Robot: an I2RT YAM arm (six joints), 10 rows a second.
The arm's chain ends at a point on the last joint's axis. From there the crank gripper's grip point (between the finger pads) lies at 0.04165 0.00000 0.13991 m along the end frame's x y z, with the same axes.
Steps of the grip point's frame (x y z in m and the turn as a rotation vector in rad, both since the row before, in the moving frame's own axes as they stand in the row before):
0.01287 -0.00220 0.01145 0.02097 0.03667 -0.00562
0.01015 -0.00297 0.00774 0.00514 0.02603 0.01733
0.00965 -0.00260 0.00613 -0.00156 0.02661 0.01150
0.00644 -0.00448 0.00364 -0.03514 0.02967 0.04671
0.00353 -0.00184 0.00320 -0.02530 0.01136 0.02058
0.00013 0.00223 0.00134 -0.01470 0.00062 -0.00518
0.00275 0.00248 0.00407 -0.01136 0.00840 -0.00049
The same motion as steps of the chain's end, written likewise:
0.00778 0.00097 0.01310 0.02097 0.03667 -0.00562
0.00652 -0.00301 0.00887 0.00514 0.02603 0.01733
0.00595 -0.00332 0.00729 -0.00156 0.02661 0.01150
0.00247 -0.01141 0.00506 -0.03514 0.02967 0.04671
0.00199 -0.00625 0.00374 -0.02530 0.01136 0.02058
0.00004 0.00039 0.00138 -0.01470 0.00062 -0.00518
0.00158 0.00091 0.00443 -0.01136 0.00840 -0.00049

